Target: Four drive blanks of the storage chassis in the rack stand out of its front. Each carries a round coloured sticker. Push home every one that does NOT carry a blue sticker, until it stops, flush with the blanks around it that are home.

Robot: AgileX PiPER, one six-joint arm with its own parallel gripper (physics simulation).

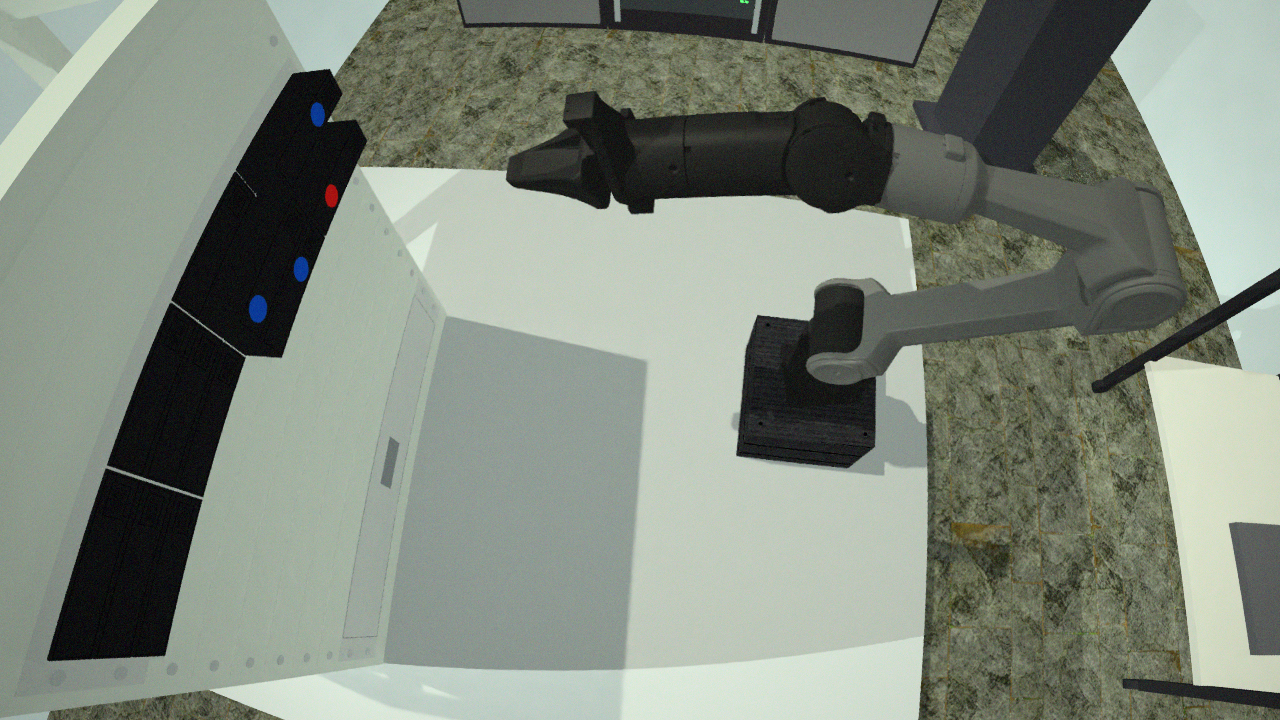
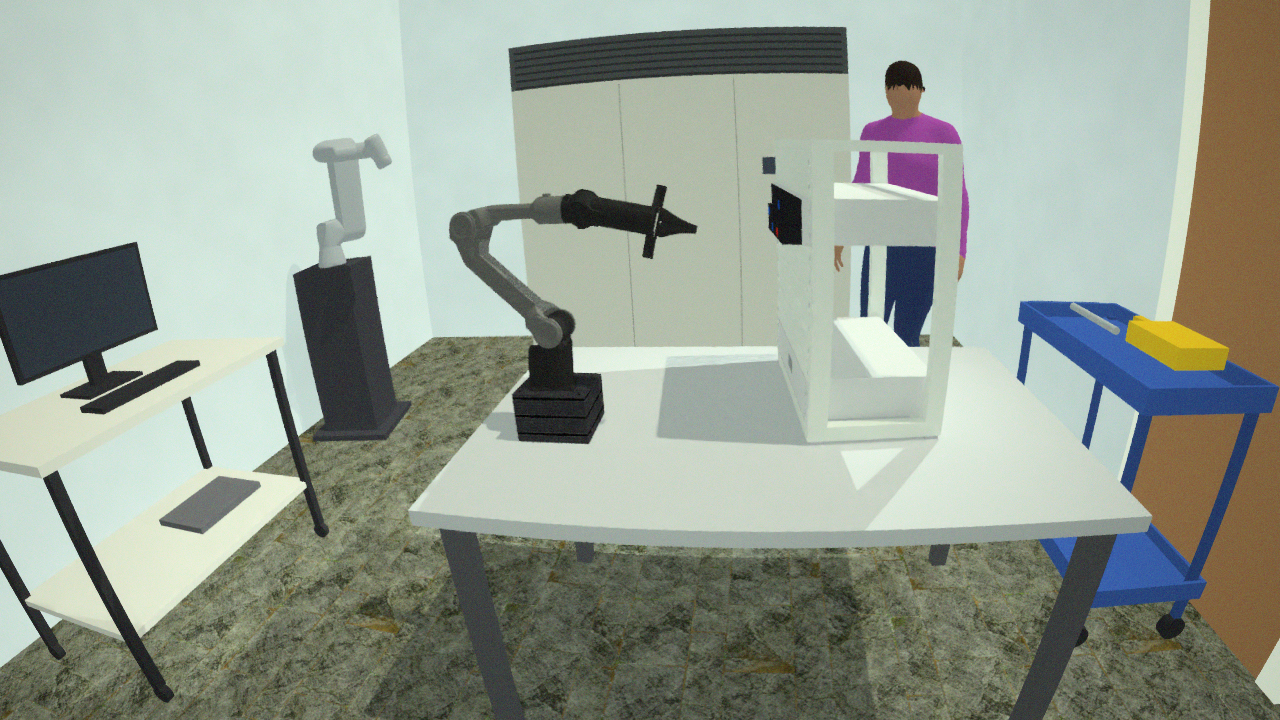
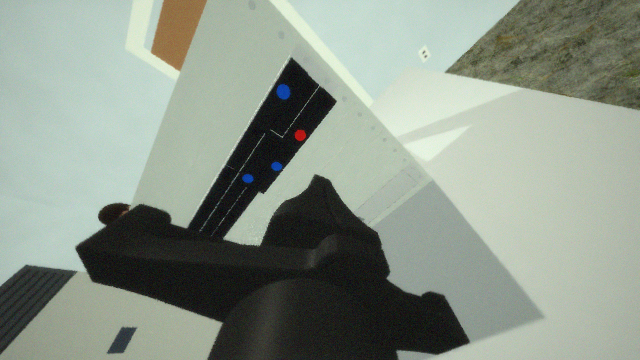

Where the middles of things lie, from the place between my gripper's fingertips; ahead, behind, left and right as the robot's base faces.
Now: hand 35 cm short of the white rack (image 2: 836,368), 12 cm to the right of it and 12 cm above it.
